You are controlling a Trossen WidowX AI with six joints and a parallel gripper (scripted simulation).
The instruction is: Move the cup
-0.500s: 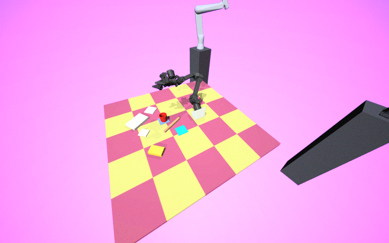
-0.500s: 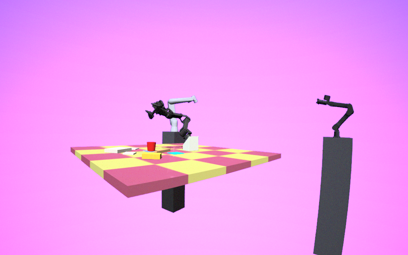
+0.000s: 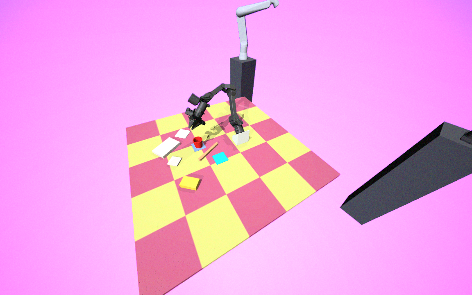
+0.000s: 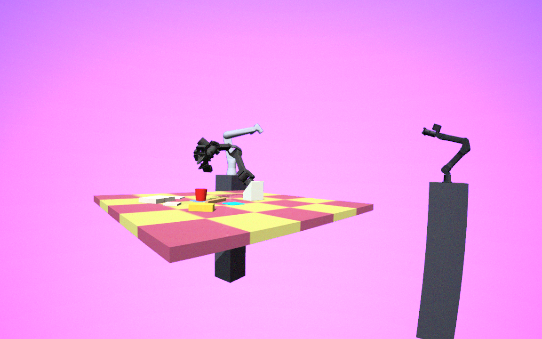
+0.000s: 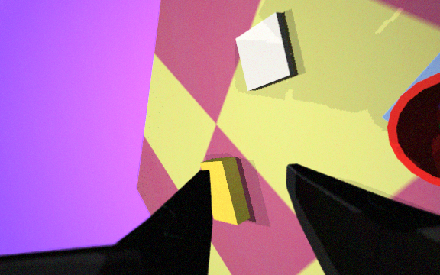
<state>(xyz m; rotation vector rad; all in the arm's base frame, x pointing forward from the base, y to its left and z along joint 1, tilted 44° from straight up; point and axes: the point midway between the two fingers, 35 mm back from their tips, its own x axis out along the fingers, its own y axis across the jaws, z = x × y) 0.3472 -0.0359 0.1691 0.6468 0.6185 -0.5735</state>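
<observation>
Now: gripper tip 4 cm past the red cup, 2 cm to the left of it and 17 cm above it. The rest, counted from my gripper tip: wooden stick (7 cm behind, 9 cm to the left, 21 cm below); white block (18 cm ahead, 15 cm to the right, 20 cm below); light blue pad (3 cm behind, 2 cm to the right, 22 cm below).
</observation>
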